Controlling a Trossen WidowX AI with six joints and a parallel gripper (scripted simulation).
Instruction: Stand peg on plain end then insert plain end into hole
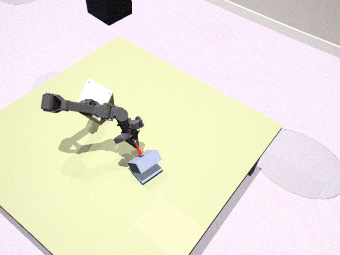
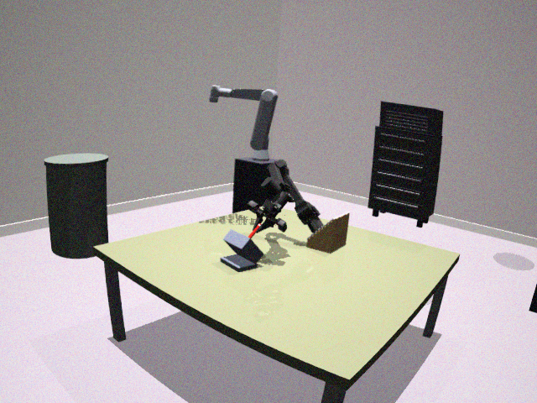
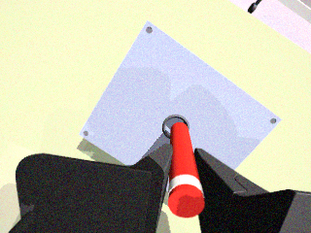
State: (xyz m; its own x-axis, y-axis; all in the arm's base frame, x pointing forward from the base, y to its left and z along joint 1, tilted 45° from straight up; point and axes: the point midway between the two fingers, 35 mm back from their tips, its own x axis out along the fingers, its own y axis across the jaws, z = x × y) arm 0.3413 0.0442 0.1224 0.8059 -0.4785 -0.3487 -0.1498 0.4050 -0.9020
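The red peg is 10 mm behind my gripper tip and 10 mm above it. Round my gripper tip: blue-grey sloped panel: 60 mm below, 50 mm ahead, 10 mm to the right.
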